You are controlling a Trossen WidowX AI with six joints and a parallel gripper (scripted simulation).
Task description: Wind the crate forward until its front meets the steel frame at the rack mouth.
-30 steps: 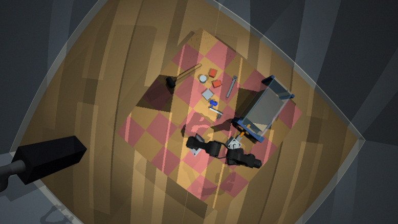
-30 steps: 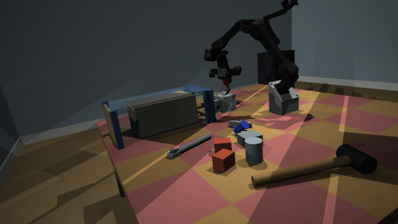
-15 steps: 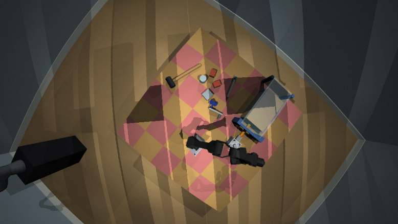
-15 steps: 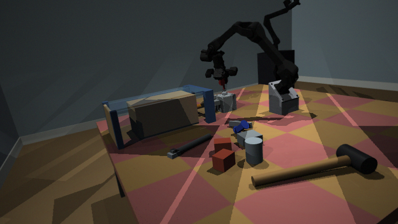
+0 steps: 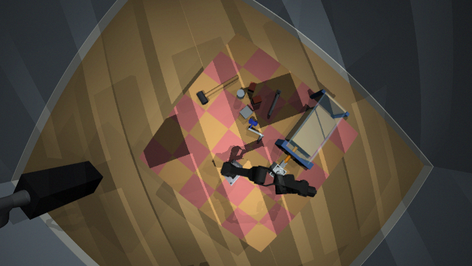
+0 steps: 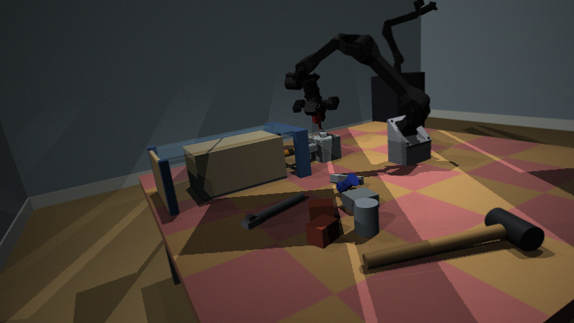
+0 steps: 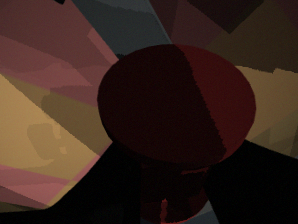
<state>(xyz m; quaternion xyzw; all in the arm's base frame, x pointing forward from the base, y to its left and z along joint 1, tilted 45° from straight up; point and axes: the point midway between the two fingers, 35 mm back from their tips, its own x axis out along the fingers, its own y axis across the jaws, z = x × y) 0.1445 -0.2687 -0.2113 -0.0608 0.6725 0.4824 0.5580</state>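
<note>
Now: the grey crank arm 4 cm to the left of my gripper tip, 3 cm below it and 3 cm ahead of it. From my gripper tip the other things lie so: grey winch (10 cm below, 9 cm to the left, 4 cm ahead); then blue-knobbed winch handle (41 cm to the left, 18 cm ahead, 11 cm below); then red knob (1 cm to the left, 1 cm ahead).
</note>
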